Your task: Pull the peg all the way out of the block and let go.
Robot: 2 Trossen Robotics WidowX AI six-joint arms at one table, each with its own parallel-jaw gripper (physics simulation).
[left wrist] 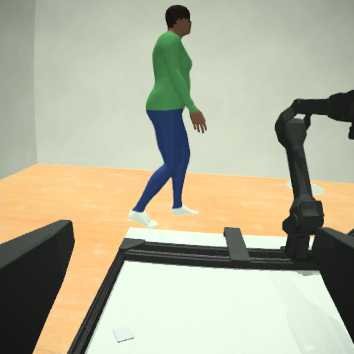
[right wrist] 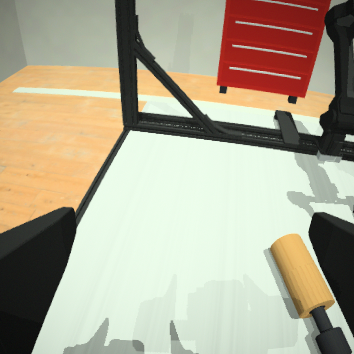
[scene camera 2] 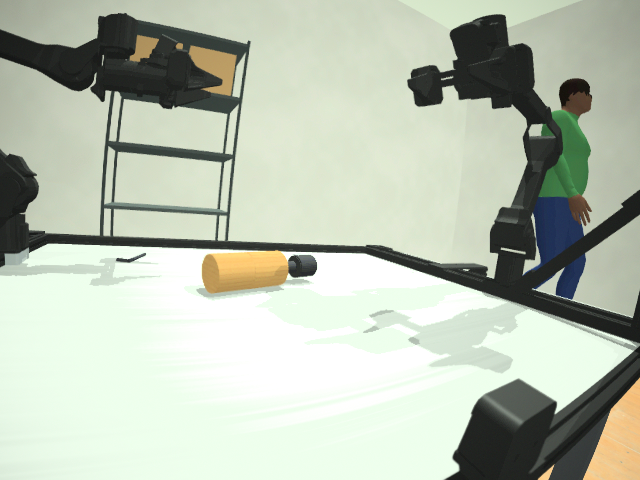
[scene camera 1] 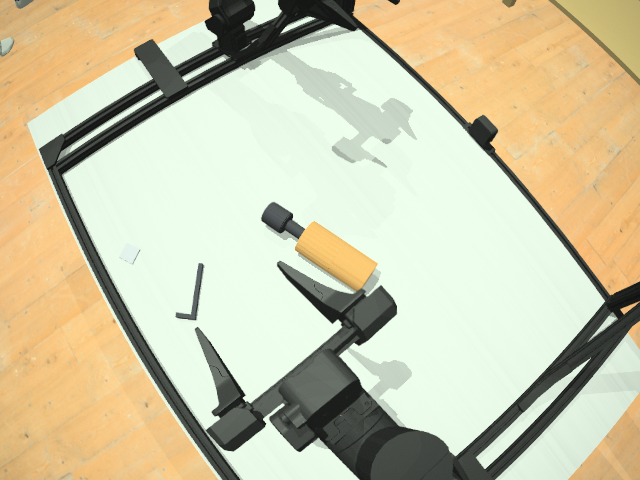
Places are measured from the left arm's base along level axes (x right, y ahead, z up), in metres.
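Pixels of known places: left gripper, between the fingertips: (left wrist: 197, 237) (scene camera 2: 216, 89) (scene camera 1: 237, 295); right gripper, between the fingertips: (right wrist: 196, 222) (scene camera 2: 436, 76) (scene camera 1: 378, 15); left arm's base, origin of its link: (right wrist: 327, 148) (scene camera 2: 3, 249); right arm's base, origin of its link: (left wrist: 294, 252) (scene camera 2: 506, 283) (scene camera 1: 231, 43).
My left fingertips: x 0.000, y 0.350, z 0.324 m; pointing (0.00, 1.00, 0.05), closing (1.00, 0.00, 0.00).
Note:
For each thing: its top centre in the pictures, then the offset to it from my left fingertips. "spot": a spot on its surface instead.
- orange cylindrical block, centre of its top: (scene camera 2: 247, 252) (scene camera 1: 338, 250) (right wrist: 306, 264) dx +0.182, dy +0.034, dz -0.287 m
- dark peg, centre of its top: (right wrist: 326, 312) (scene camera 1: 298, 226) (scene camera 2: 284, 256) dx +0.164, dy +0.106, dz -0.296 m
- small pale square, a spot on its surface: (scene camera 1: 129, 253) (left wrist: 122, 333) spot: dx -0.079, dy +0.273, dz -0.340 m
- small black box, a spot on its surface: (scene camera 2: 509, 423) (scene camera 1: 496, 131) spot: dx +0.586, dy +0.013, dz -0.292 m
The orange cylindrical block (scene camera 1: 336, 255) (scene camera 2: 245, 271) (right wrist: 302, 275) lies on its side on the table. The dark peg (scene camera 1: 276, 217) (scene camera 2: 306, 265) (right wrist: 334, 341) stands out of one end, its thick head and a short stretch of thinner shaft showing; the rest of the shaft is hidden in the block. My left gripper (scene camera 1: 238, 296) (scene camera 2: 215, 87) (left wrist: 197, 237) is open and empty, high above the table; in scene camera 1 one finger shows beside the block. My right gripper (scene camera 2: 471, 76) (right wrist: 196, 222) is open and empty, also high above the table.
A black L-shaped bar (scene camera 1: 195, 291) (scene camera 2: 132, 257) and a small pale square (scene camera 1: 129, 253) (left wrist: 123, 334) lie on the table. A black frame (scene camera 1: 131, 335) borders the table top. A small black box (scene camera 1: 483, 131) (scene camera 2: 509, 423) is fixed to the frame.

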